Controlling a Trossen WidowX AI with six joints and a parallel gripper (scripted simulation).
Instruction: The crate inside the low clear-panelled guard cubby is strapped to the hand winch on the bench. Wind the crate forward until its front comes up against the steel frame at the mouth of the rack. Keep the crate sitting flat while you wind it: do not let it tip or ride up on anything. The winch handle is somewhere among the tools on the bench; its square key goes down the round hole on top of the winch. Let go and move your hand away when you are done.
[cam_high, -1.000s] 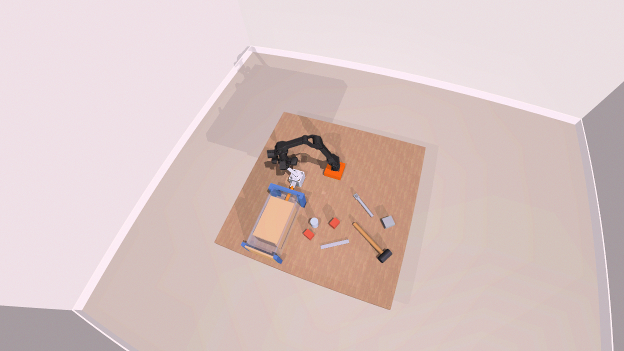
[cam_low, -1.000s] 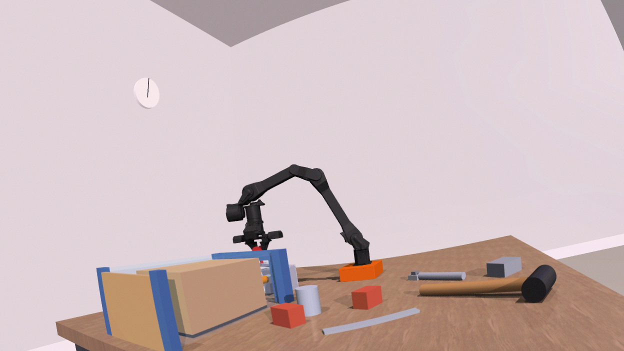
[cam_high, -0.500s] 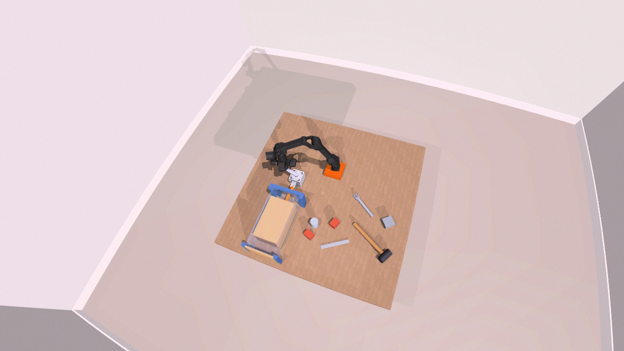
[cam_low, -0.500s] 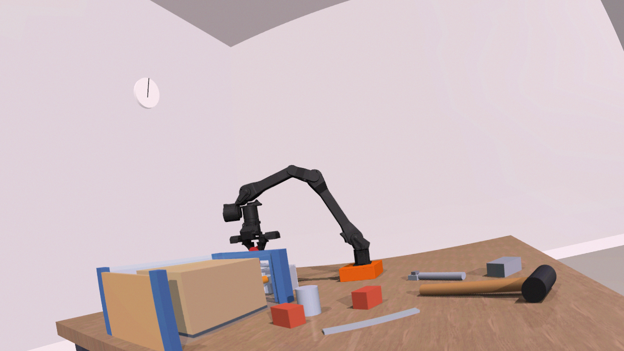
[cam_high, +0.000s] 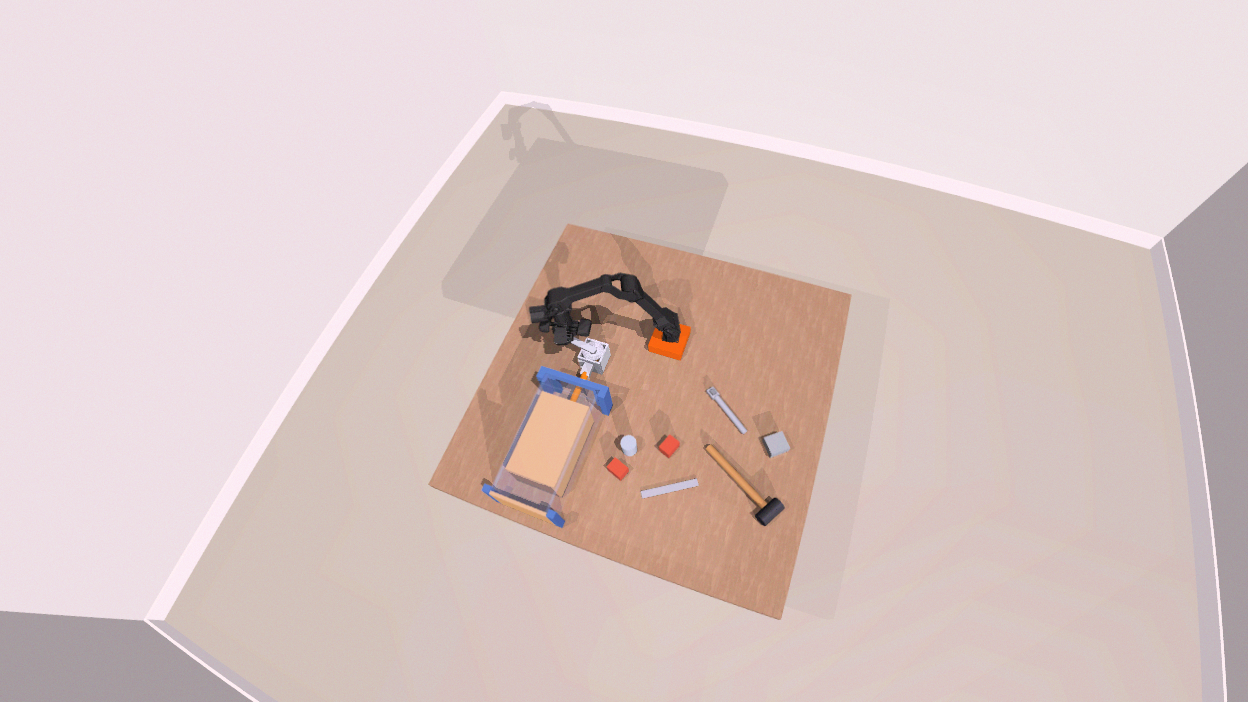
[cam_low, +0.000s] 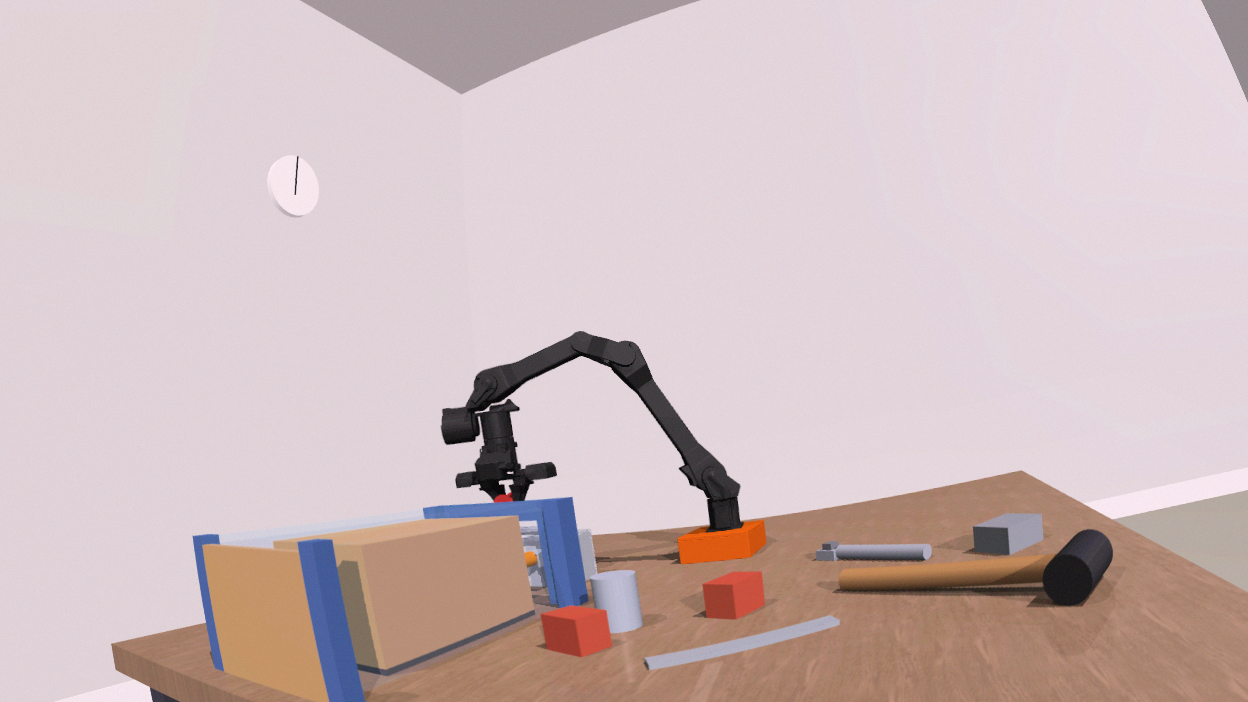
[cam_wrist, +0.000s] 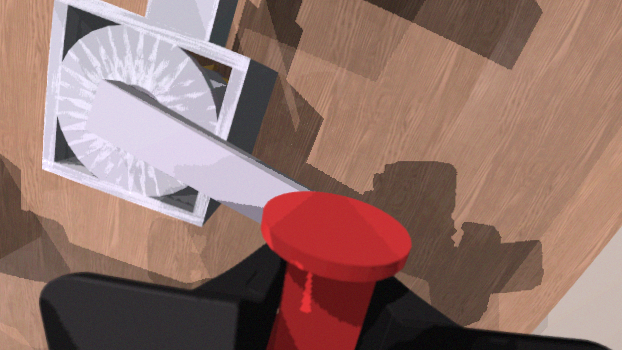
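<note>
The grey winch handle lies 40 mm to the left of my gripper tip, 10 mm below it and 10 mm ahead of it. From my gripper tip the other things lie so: red knob (20 mm above); blue frame bar (190 mm ahead, 70 mm to the left, 10 mm below); grey winch (90 mm to the left, 80 mm below, 20 mm ahead).
</note>
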